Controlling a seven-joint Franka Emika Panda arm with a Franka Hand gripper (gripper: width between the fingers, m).
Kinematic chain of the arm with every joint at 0, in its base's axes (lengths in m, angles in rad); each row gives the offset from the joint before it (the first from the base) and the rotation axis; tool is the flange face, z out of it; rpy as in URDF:
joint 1: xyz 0 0 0.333 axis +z
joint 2: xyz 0 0 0 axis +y
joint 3: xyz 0 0 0.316 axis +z
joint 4: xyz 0.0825 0 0 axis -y
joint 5: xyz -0.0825 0 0.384 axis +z
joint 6: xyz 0 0 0 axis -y
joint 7: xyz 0.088 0 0 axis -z
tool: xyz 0 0 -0.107 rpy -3.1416 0 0
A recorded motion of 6 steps. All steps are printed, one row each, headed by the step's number.
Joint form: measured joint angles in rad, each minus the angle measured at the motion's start. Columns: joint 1, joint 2, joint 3, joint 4, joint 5, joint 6, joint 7.
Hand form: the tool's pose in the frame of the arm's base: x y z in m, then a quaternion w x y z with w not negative. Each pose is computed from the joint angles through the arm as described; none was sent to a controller.
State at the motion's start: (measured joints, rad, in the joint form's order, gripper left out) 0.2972 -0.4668 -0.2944 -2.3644 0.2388 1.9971 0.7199
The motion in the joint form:
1: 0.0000 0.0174 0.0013 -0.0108 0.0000 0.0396 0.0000
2: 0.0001 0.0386 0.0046 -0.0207 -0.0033 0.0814 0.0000
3: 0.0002 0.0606 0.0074 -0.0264 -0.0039 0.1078 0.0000
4: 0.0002 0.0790 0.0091 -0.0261 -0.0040 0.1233 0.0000
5: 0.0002 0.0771 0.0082 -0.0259 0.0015 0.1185 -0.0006
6: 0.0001 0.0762 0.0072 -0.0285 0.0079 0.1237 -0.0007
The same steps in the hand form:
1: 0.4284 0.0064 0.4954 0.17502 -0.90807 0.37985 0.02225
2: 0.4339 0.0077 0.4858 0.17091 -0.90770 0.38295 0.01448
3: 0.4385 0.0093 0.4763 0.16617 -0.90757 0.38541 0.01279
4: 0.4425 0.0102 0.4702 0.16248 -0.90750 0.38715 0.01223
5: 0.4419 0.0101 0.4707 0.16471 -0.90677 0.38786 0.01462
6: 0.4418 0.0098 0.4703 0.16794 -0.90531 0.38989 0.01416

